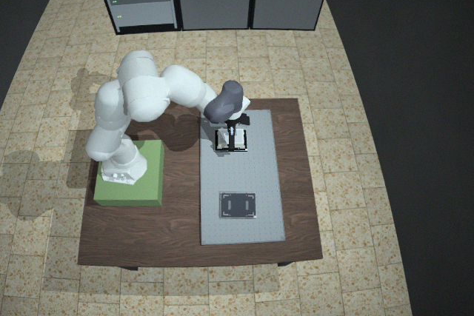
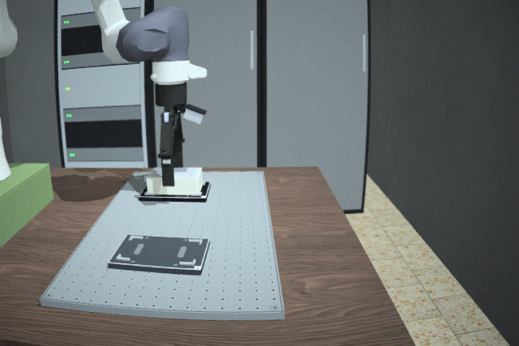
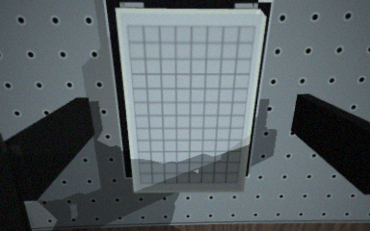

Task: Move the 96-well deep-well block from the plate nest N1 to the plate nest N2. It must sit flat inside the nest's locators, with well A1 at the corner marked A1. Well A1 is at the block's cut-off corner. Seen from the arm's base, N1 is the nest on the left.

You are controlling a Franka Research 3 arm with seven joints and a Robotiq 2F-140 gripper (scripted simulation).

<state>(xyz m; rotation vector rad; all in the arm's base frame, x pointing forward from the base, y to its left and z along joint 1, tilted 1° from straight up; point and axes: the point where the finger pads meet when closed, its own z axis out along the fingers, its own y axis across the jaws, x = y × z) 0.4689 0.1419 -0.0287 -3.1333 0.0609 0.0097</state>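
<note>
Now: hand 2 cm above the cream 96-well deep-well block. The rest, counted from my hand: A1 mark: 7 cm ahead, 6 cm to the right, 4 cm below; plate nest N1: 5 cm below; plate nest N2: 34 cm to the right, 5 cm below, 1 cm ahead.
</note>
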